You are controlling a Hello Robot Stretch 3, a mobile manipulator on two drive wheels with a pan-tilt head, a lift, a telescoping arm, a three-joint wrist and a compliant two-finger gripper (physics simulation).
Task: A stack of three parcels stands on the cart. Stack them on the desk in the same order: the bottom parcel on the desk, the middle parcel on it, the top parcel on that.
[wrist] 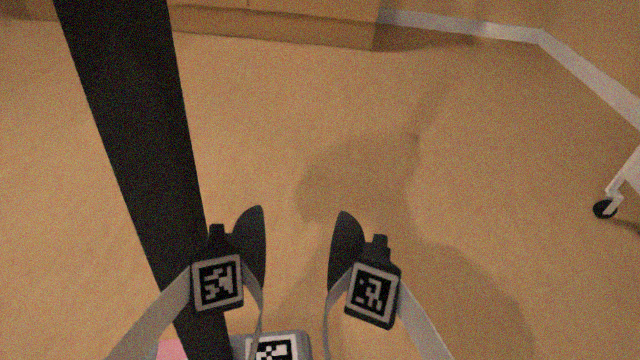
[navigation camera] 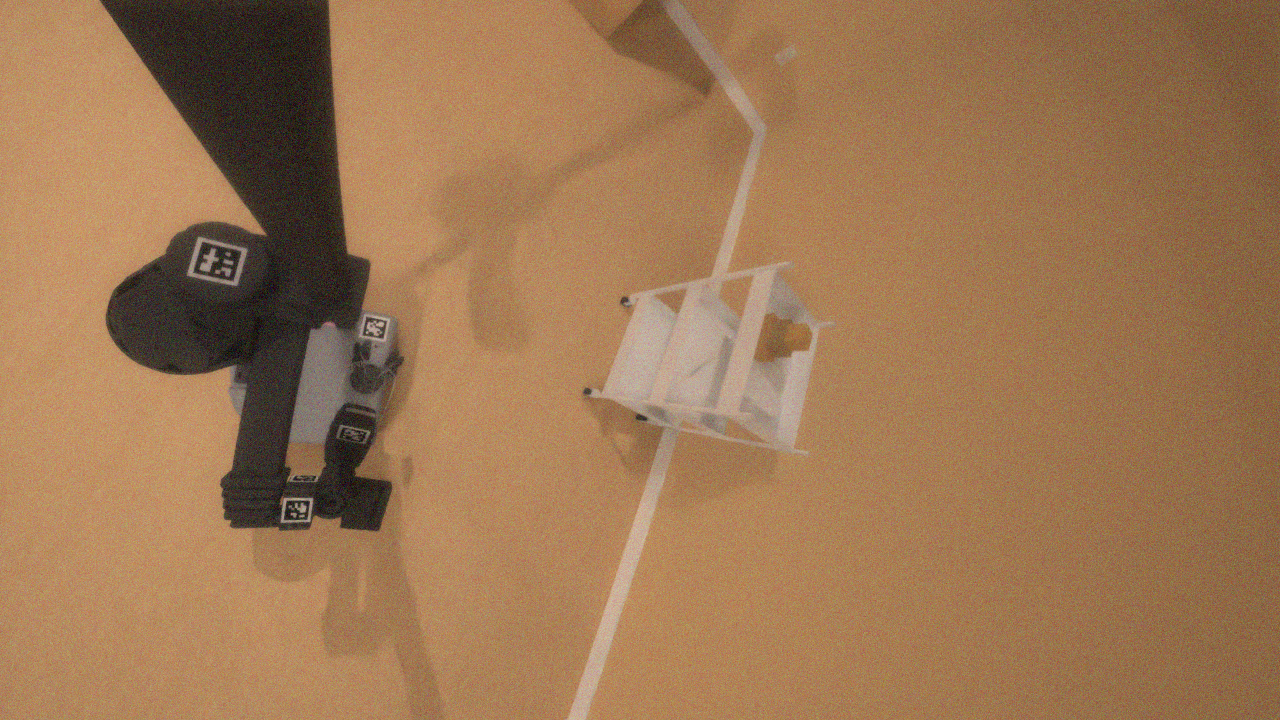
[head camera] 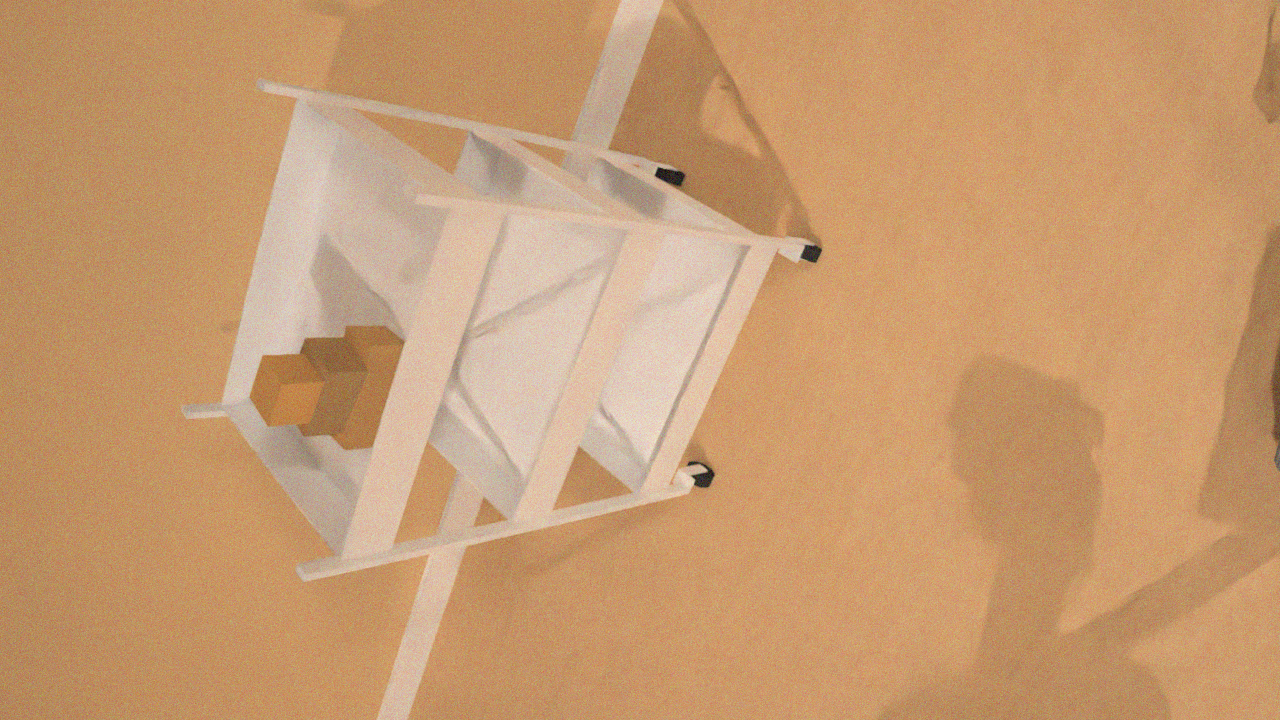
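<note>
The white cart holds the three parcels stacked in its top tray. The small orange-brown top parcel sits on the darker middle parcel. The bottom parcel is under it, partly hidden by the cart's rim. In the wrist view a leg of the cart shows at the right edge. My gripper is open and empty, well apart from the cart, with its fingers above my base. No desk can be made out for certain.
A wooden furniture front runs along the top of the wrist view. A pale skirting strip runs behind the cart. My dark mast and grey base are on the near side.
</note>
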